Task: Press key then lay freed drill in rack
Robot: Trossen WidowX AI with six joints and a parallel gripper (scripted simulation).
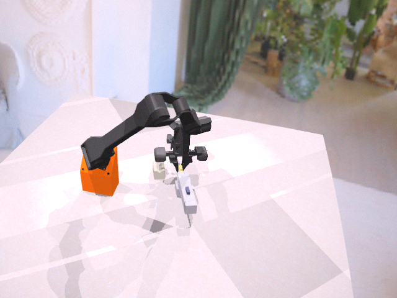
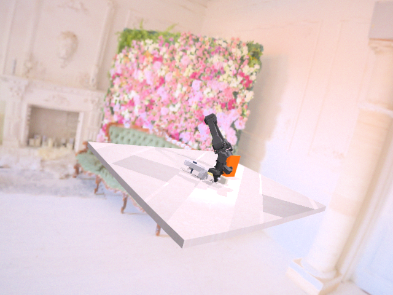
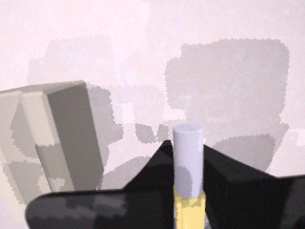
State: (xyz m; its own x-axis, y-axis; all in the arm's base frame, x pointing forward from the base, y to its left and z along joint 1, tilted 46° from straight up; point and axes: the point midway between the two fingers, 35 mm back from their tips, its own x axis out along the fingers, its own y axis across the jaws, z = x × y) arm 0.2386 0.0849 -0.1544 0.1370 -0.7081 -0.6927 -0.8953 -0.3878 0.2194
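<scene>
The drill lies 4 cm above my gripper tip, 3 cm to the right of it and 2 cm ahead of it. The rest, counted from my gripper tip: blue key (17 cm to the right, 8 cm ahead, 4 cm above); then housing block (14 cm to the right, 7 cm ahead, 4 cm above).
</scene>
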